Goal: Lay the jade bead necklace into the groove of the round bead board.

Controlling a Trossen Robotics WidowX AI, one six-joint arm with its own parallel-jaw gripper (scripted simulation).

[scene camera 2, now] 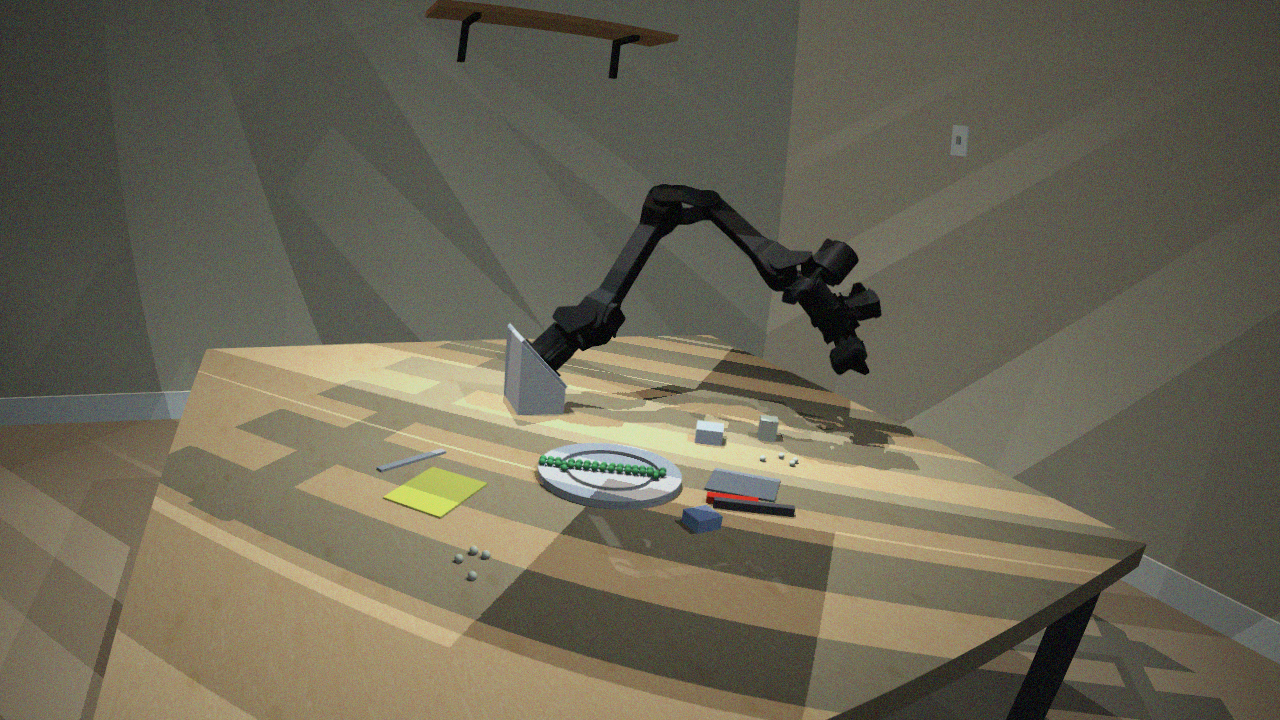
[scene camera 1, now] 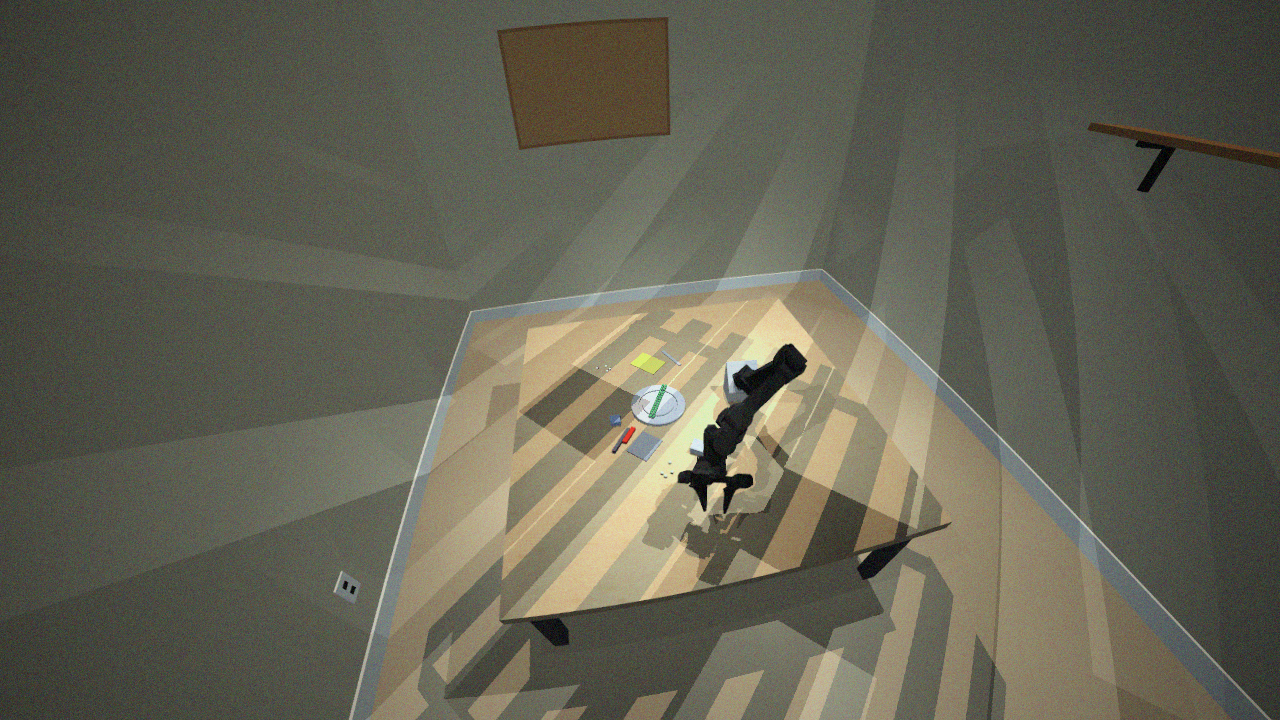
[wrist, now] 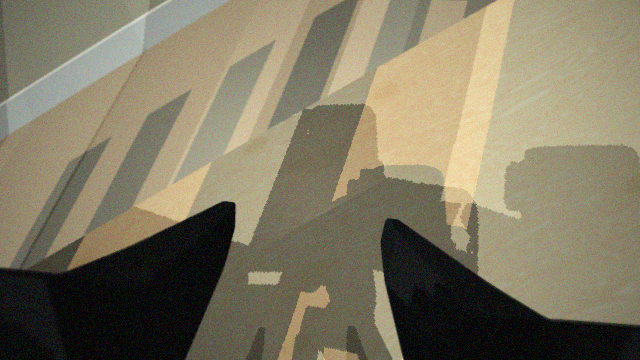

Labels:
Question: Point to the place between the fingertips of my gripper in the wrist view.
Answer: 310, 222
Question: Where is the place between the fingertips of my gripper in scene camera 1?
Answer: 714, 512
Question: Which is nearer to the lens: the grey pad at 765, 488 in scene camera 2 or the blue block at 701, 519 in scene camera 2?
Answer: The blue block.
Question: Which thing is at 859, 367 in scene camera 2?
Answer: My gripper.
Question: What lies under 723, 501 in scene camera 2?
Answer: A red and black pen.

